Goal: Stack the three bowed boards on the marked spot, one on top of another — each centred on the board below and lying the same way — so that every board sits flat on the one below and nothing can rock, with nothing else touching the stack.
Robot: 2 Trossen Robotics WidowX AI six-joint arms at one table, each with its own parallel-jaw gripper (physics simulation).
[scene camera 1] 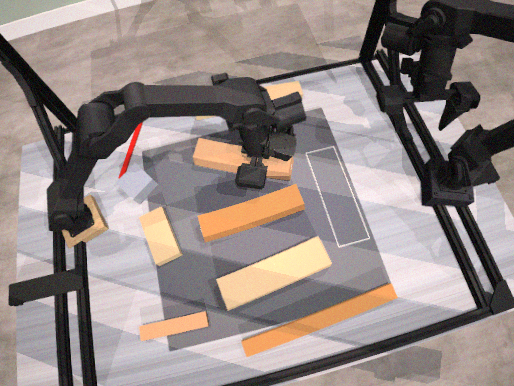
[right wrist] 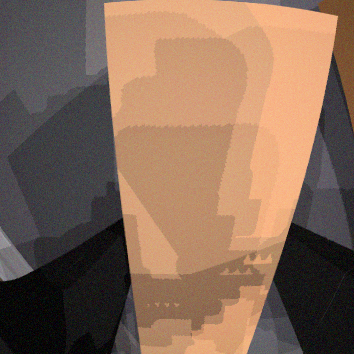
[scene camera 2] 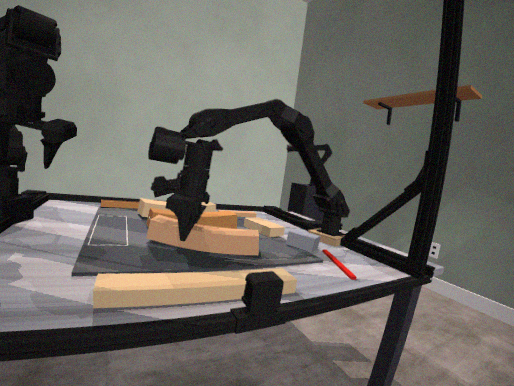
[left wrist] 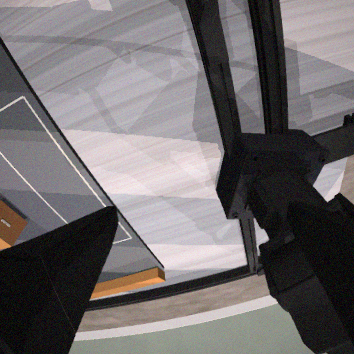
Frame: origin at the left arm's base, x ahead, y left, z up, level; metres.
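Where they show: left gripper, fingertip midpoint: [scene camera 1: 418, 130] [scene camera 2: 25, 163] [left wrist: 202, 212]; right gripper, fingertip midpoint: [scene camera 1: 260, 164] [right wrist: 198, 219] [scene camera 2: 185, 237]; left arm's base, link origin: [scene camera 1: 451, 179] [scene camera 2: 0, 195] [left wrist: 276, 188]; right arm's base, link origin: [scene camera 1: 79, 220] [scene camera 2: 329, 232].
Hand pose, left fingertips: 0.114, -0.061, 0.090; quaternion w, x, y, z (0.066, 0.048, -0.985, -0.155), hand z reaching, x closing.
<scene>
Things, the pixels of their centre, and the offset from my left fingertips, as dx, dy, dz. Level surfaces: height alone.
- dark mat, surface height: dz -0.141
- long flat orange plank, body centre: [scene camera 1: 320, 319] [left wrist: 95, 290] +0.164, +0.400, -0.133
- pale block, body centre: [scene camera 1: 160, 236] [scene camera 2: 263, 226] +0.544, +0.269, -0.127
- grey block, body centre: [scene camera 1: 137, 183] [scene camera 2: 303, 240] +0.636, +0.146, -0.124
- red pen, body centre: [scene camera 2: 337, 262] [scene camera 1: 130, 149] +0.694, +0.044, -0.144
Three bowed boards lie on the dark mat [scene camera 1: 186, 268]. The tan one [scene camera 1: 217, 155] [scene camera 2: 217, 237] [right wrist: 218, 140] is at the back, the orange one [scene camera 1: 250, 212] [scene camera 2: 217, 219] in the middle, and the pale one [scene camera 1: 273, 273] [scene camera 2: 146, 204] nearest the front in scene camera 1. My right gripper [scene camera 1: 255, 161] [scene camera 2: 184, 233] [right wrist: 198, 219] points down, with its fingers pressed on both long edges of the tan board near its right end. The white outlined spot [scene camera 1: 322, 199] [scene camera 2: 127, 230] [left wrist: 55, 140] is bare. My left gripper [left wrist: 202, 212] [scene camera 1: 445, 115] is open and empty, high at the right edge.
A long flat orange plank [scene camera 1: 318, 319] and a short one [scene camera 1: 173, 325] lie at the front. A pale block [scene camera 1: 160, 235], a grey block [scene camera 1: 134, 184] and a red pen [scene camera 1: 130, 151] lie left. Another pale board [scene camera 1: 284, 89] [scene camera 2: 179, 287] lies behind the arm.
</scene>
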